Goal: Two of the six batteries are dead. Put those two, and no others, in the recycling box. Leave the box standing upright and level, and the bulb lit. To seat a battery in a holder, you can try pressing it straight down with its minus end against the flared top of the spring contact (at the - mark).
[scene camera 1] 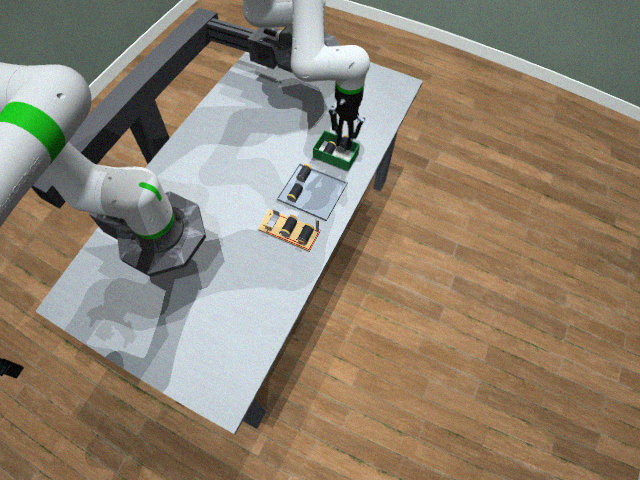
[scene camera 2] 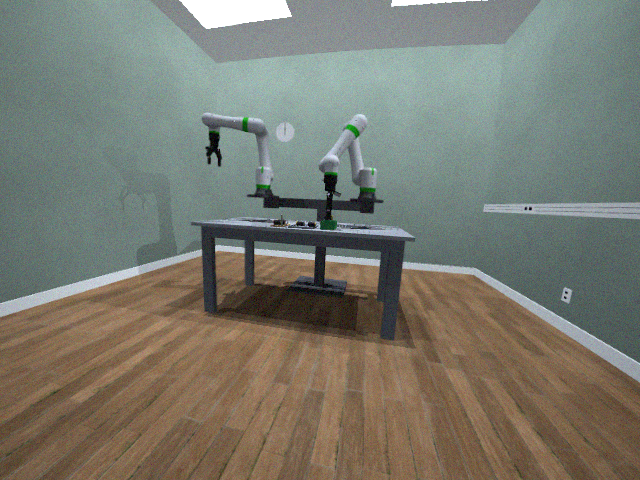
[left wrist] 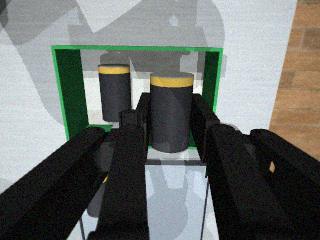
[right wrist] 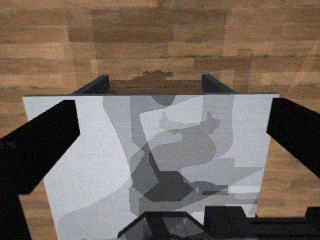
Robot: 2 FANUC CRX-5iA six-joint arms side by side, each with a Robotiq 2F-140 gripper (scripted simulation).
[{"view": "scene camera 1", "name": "my left gripper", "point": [344,145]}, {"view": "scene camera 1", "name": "green recycling box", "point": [344,161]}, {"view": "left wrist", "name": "my left gripper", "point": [170,107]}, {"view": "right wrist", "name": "my right gripper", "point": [173,116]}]
